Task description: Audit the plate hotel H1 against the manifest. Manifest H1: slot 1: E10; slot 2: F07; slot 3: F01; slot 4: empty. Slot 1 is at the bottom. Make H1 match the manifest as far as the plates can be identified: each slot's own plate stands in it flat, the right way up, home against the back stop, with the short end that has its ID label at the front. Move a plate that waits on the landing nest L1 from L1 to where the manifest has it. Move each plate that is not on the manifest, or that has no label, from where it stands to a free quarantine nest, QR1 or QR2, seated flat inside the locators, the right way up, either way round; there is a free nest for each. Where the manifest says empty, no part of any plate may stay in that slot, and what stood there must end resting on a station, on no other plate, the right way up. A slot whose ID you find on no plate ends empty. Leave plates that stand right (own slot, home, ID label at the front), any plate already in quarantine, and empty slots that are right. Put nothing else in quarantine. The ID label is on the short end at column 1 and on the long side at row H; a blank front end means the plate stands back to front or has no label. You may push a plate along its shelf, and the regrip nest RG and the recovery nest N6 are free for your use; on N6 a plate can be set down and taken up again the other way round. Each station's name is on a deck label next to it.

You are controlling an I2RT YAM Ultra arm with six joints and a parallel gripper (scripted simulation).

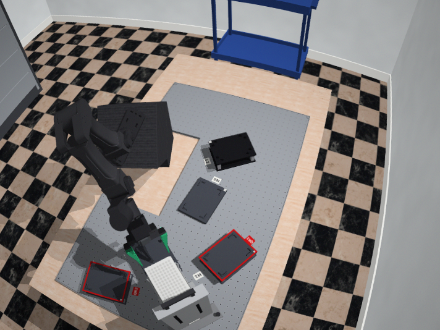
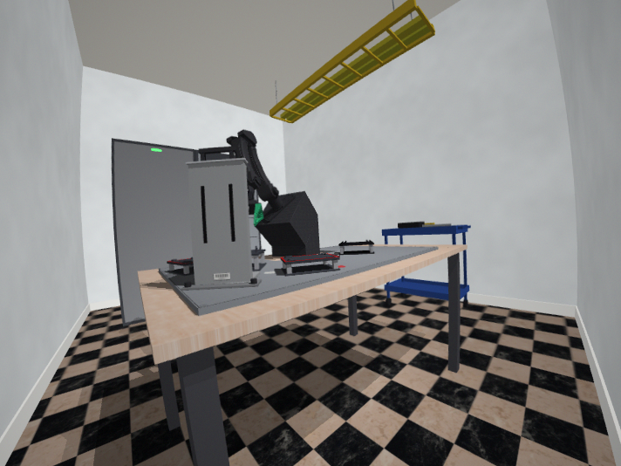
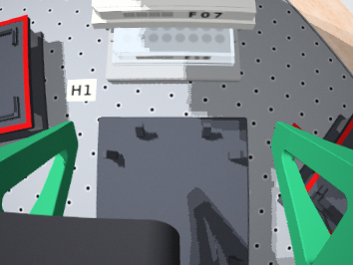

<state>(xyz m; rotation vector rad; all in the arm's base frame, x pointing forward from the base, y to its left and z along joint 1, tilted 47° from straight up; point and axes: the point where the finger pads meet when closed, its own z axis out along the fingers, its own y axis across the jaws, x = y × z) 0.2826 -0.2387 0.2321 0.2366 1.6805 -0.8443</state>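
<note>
My hand is 100 mm above the RG nest, 40 mm past it and 30 mm to the right of it. From my hand the other things lie so: grey plate hotel H1: 170 mm ahead, 120 mm to the right, 10 mm below; then red-framed quarantine nest QR2: 160 mm behind, 140 mm to the right, 120 mm below; then H1 deck label: 160 mm below, 120 mm ahead, 30 mm to the left.
</note>
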